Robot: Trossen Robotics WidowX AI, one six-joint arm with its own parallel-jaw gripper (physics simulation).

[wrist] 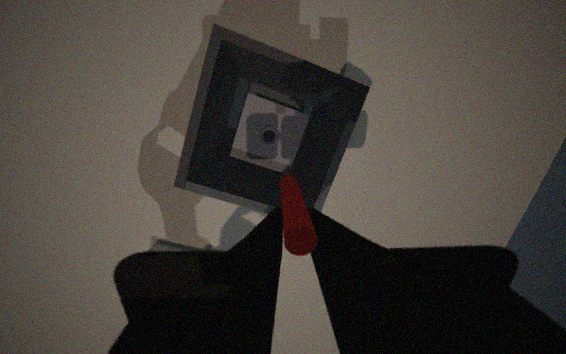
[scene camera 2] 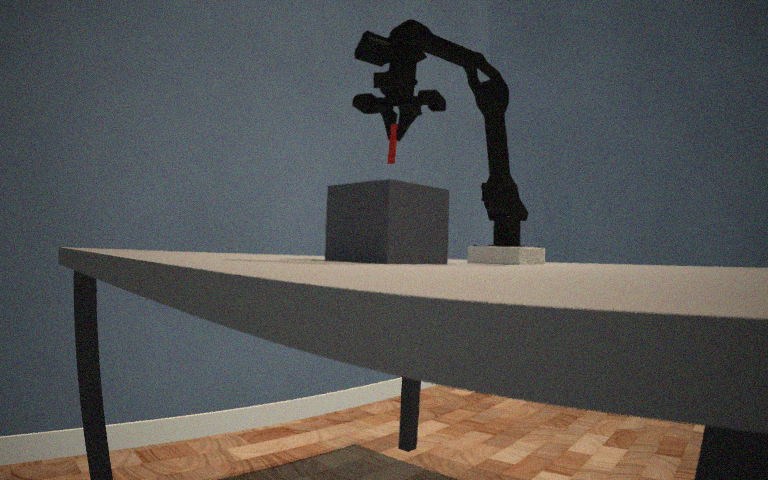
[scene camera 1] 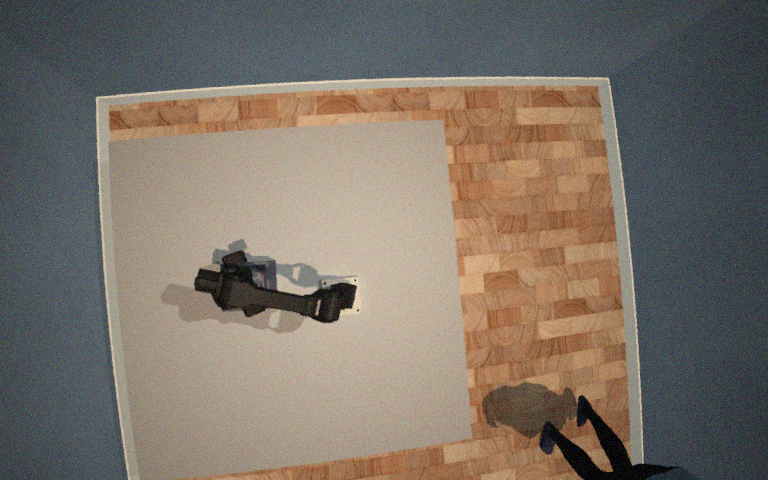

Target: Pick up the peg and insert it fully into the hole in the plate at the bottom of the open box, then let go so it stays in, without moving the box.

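Frame: origin at the arm's base, x left, y back, z up, level; metres.
Where they show: gripper, fingertip midpoint: point(wrist: 293, 215) point(scene camera 2: 394, 140); arm's base, origin of the base link: point(scene camera 2: 507, 247) point(scene camera 1: 346, 293).
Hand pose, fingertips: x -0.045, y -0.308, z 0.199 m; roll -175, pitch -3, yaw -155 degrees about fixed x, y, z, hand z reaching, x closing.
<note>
Things, the pixels of their top centre, and the offset from my fingertips. Level surfaces: height alone.
- red peg, middle of its top: point(wrist: 306, 237) point(scene camera 2: 393, 124) dx +0.002, dy -0.005, dz +0.034 m
- dark grey open box, middle of its top: point(wrist: 270, 137) point(scene camera 2: 388, 187) point(scene camera 1: 245, 286) dx +0.028, dy -0.033, dz -0.099 m
- pale plate, middle of its top: point(wrist: 269, 136) point(scene camera 1: 251, 284) dx +0.028, dy -0.033, dz -0.176 m
- pale table, its level: dz -0.237 m
The red peg point(scene camera 2: 391, 152) point(wrist: 291, 192) hangs below the fingertips, nearly upright with a slight lean in scene view 2. My gripper point(scene camera 2: 395, 134) point(wrist: 293, 215) is shut on its upper part, above the box. The dark grey open box point(scene camera 1: 271, 270) point(scene camera 2: 359, 223) point(wrist: 198, 107) stands on the table, its bottom below the peg's lower end. In the wrist view the pale plate point(wrist: 242, 137) lies at the box's bottom, with a dark round hole point(wrist: 269, 135) up and left of the peg's lower end. In scene view 1 the arm hides the peg, the fingers and much of the box.
The arm's white base point(scene camera 1: 355, 302) point(scene camera 2: 504, 255) stands beside the box on the pale table point(scene camera 1: 283, 186) point(scene camera 2: 623, 288). Shadows of the arm fall on the table and into the box. A person's legs point(scene camera 1: 608, 438) show on the wooden floor beyond the table at the lower right.
</note>
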